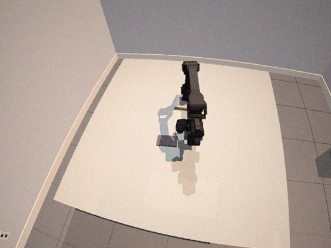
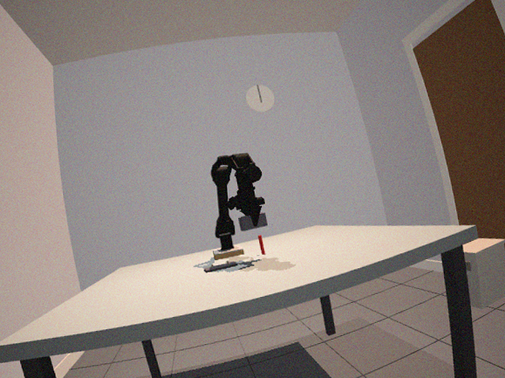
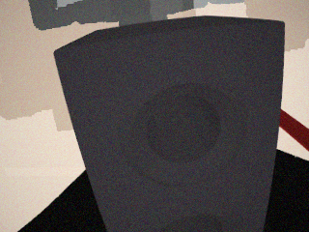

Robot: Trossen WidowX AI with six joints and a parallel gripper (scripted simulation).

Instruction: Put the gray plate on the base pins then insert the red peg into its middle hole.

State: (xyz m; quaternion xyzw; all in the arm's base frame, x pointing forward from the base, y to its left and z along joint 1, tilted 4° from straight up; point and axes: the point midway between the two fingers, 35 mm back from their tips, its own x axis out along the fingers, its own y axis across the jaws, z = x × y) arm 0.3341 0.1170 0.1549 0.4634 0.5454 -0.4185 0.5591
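Now: gripper tip 160 mm to the left of the gray base and 120 mm above it. Also, from my gripper tip: gray plate (30 mm above); red peg (130 mm behind, 20 mm to the left, 90 mm below).
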